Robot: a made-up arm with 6 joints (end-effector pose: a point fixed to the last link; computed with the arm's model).
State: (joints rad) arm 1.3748 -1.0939 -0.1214 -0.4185 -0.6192 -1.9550
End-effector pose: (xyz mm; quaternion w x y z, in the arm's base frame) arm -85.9 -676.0 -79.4 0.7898 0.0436 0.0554 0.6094
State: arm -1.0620 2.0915 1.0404 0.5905 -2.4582 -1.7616
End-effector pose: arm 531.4 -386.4 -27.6 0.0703 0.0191 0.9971 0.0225
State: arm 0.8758 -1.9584 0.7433 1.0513 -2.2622 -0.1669
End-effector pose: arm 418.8 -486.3 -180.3 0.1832 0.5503 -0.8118 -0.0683
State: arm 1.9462 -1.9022 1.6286 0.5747 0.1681 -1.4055
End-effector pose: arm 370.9 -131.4 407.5 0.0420 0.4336 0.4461 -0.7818
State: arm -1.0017 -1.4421 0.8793 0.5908 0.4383 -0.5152
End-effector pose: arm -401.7 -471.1 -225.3 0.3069 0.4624 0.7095 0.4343
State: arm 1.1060 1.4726 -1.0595 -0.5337 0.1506 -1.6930
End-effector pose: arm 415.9 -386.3 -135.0 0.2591 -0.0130 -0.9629 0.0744
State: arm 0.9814 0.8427 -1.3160 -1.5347 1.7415 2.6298
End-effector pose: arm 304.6 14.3 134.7 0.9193 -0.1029 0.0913 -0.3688
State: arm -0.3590 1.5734 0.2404 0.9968 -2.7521 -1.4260
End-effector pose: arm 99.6 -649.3 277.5 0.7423 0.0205 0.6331 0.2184
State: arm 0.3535 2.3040 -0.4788 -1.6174 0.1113 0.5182
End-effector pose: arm -137.1 -407.5 -343.1 0.6883 0.3515 0.4868 -0.4071
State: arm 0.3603 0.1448 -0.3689 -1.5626 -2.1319 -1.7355
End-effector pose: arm 330.0 -408.4 -16.1 0.0975 0.0365 0.8080 0.5798
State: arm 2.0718 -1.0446 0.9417 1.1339 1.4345 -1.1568
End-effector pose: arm 524.2 -266.0 73.9 0.4269 -0.3915 -0.0073 0.8151
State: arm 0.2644 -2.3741 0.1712 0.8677 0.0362 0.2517
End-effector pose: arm 190.8 -612.1 -28.9 0.9677 -0.2359 -0.0879 0.0122
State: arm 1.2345 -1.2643 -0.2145 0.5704 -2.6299 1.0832
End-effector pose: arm -76.7 -645.4 -147.8 0.4201 0.5549 -0.6046 -0.3875
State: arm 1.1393 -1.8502 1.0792 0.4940 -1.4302 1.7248
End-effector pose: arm 442.6 -424.6 -141.5 0.6896 0.6767 0.0832 -0.2442
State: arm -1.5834 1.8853 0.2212 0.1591 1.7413 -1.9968
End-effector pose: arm 258.2 -625.1 -184.3 0.2844 0.4201 0.5909 0.6272
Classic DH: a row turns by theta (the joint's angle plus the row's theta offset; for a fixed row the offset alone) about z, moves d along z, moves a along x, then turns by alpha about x. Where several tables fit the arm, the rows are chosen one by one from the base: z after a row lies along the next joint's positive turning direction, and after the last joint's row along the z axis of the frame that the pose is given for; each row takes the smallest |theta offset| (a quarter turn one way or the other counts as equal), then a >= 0, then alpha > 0; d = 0 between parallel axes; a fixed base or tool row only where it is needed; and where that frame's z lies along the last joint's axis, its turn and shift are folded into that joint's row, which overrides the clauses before.
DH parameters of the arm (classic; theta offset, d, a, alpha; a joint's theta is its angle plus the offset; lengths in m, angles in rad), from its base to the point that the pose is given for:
base (fixed): 0.0924 0.0283 -0.0145 1.6688
joint 1: 0.7578 0.0888 -0.0256 3.007
joint 2: 0.7856 -0.0939 -0.0591 -1.6115
joint 3: -0.4007 -0.1761 -0.0507 -0.9701
joint 4: 0.6755 0.1777 0.0202 2.4686
joint 5: 0.6058 -0.3485 -0.0435 1.6551
joint 6: 0.2943 -0.1188 0.0212 -2.7567
tool (fixed): 3.1253 -0.0504 0 0

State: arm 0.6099 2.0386 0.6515 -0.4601 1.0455 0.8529
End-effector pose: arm 60.6 -616.7 286.6 0.7888 -0.2722 -0.0901 -0.5436
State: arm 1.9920 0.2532 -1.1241 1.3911 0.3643 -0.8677
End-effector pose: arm 213.6 -459.7 188.6 0.6222 -0.3726 0.4701 0.5030
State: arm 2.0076 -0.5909 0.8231 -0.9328 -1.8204 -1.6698
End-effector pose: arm 205.1 -612.6 -249.9 0.7052 -0.1131 -0.4062 0.5700
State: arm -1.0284 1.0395 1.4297 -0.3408 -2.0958 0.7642
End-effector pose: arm 341.7 -353.5 413.6 0.4795 0.5694 -0.6097 0.2722
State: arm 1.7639 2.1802 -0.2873 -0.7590 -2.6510 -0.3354
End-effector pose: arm 351.1 -502.6 -111.5 0.6118 -0.2504 0.5229 0.5381
